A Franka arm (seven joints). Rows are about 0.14 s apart.
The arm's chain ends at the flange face. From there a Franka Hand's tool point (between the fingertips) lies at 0.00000 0.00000 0.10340 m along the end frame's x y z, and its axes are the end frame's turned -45 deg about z.
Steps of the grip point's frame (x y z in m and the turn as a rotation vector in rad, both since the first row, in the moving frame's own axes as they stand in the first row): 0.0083 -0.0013 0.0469 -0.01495 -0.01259 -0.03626; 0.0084 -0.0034 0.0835 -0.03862 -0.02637 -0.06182; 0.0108 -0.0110 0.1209 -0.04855 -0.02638 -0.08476
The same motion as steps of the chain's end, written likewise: 0.0047 -0.0088 0.0469 -0.01947 0.00167 -0.03626; 0.0025 -0.0131 0.0836 -0.04595 0.00866 -0.06182; -0.0020 -0.0208 0.1211 -0.05298 0.01568 -0.08476
